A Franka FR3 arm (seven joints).
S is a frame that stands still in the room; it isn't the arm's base.
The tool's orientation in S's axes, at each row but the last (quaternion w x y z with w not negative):
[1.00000, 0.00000, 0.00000, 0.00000]
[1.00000, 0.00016, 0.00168, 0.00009]
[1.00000, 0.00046, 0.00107, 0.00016]
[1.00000, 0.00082, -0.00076, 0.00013]
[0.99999, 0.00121, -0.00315, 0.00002]
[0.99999, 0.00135, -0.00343, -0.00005]
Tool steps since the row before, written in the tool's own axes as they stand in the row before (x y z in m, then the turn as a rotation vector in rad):
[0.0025, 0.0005, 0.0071, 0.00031, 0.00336, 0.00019]
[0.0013, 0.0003, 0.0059, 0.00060, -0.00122, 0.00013]
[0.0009, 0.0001, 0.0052, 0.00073, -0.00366, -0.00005]
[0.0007, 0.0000, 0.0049, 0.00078, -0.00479, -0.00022]
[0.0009, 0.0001, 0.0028, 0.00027, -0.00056, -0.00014]
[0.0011, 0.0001, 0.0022, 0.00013, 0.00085, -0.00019]
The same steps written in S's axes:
[0.0025, 0.0005, 0.0071, 0.00031, 0.00336, 0.00019]
[0.0013, 0.0003, 0.0059, 0.00060, -0.00122, 0.00013]
[0.0009, 0.0001, 0.0052, 0.00073, -0.00366, -0.00005]
[0.0007, 0.0000, 0.0049, 0.00078, -0.00479, -0.00023]
[0.0009, 0.0001, 0.0028, 0.00027, -0.00056, -0.00014]
[0.0011, 0.0001, 0.0022, 0.00013, 0.00085, -0.00019]

